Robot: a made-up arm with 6 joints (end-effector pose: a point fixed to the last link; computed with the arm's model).
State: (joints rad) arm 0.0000 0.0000 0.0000 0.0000 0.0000 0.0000
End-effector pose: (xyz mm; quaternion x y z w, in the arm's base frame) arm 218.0 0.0 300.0 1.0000 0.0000 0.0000 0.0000
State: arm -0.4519 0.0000 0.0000 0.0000 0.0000 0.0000
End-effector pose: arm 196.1 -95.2 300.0 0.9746 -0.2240 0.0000 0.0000
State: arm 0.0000 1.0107 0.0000 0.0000 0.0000 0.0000
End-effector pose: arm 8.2 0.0 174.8 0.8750 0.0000 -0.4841 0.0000
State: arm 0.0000 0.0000 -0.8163 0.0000 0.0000 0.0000
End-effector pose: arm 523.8 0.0 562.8 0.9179 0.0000 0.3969 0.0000
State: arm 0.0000 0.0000 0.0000 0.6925 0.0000 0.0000
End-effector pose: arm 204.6 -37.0 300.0 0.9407 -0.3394 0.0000 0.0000
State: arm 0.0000 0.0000 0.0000 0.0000 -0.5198 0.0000
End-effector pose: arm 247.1 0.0 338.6 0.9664 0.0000 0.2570 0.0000
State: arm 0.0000 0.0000 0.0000 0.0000 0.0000 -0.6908
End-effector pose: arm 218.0 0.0 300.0 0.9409 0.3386 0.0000 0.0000
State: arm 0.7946 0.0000 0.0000 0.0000 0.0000 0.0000
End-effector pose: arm 152.7 155.6 300.0 0.9221 0.3869 0.0000 0.0000
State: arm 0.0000 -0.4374 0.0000 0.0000 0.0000 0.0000
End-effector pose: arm 251.3 0.0 404.3 0.9762 0.0000 0.2170 0.0000
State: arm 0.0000 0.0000 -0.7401 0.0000 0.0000 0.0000
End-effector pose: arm 505.6 0.0 528.7 0.9323 0.0000 0.3617 0.0000
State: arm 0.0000 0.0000 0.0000 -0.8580 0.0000 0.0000
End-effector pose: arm 197.9 43.9 300.0 0.9094 0.4160 0.0000 0.0000
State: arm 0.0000 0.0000 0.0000 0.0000 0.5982 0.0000
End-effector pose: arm 166.2 0.0 280.2 0.9556 0.0000 -0.2947 0.0000
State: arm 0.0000 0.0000 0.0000 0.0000 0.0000 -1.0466
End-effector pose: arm 218.0 0.0 300.0 0.8662 0.4997 0.0000 0.0000
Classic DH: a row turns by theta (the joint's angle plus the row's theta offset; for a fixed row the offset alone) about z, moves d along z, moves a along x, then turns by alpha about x. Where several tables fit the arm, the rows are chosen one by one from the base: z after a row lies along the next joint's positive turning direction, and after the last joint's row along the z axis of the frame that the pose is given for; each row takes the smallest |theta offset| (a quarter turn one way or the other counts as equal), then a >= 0, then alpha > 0; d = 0 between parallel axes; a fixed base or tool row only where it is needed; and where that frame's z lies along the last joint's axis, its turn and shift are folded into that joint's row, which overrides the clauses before.
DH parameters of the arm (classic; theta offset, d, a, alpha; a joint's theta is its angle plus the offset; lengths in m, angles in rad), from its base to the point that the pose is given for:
joint 1: 0 0.427 0 -1.5708
joint 2: -1.3858 0 0.3642 0
joint 3: 1.3858 0 0.093 -1.5708
joint 4: 0 0.411 0 1.5708
joint 5: 0 0 0.058 -1.5708
joint 6: 0 0.074 0 0

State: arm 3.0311 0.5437 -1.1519 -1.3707 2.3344 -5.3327
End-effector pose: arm -519.8 149.9 411.5 0.2004 0.4659 0.8150 0.2803
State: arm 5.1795 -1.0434 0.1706 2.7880 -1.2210 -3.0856
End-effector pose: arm -17.4 -34.3 426.6 0.8593 -0.4576 -0.2238 0.0466
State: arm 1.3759 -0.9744 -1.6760 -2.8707 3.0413 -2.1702
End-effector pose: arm -28.2 -233.0 1059.6 0.9019 0.3202 -0.1359 0.2562
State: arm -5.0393 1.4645 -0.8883 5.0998 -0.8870 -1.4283
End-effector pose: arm -3.5 260.9 -17.8 0.2130 -0.8940 -0.1622 0.3592
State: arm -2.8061 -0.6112 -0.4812 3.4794 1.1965 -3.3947
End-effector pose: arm -335.5 -100.2 654.6 -0.0424 -0.4388 0.0282 0.8971
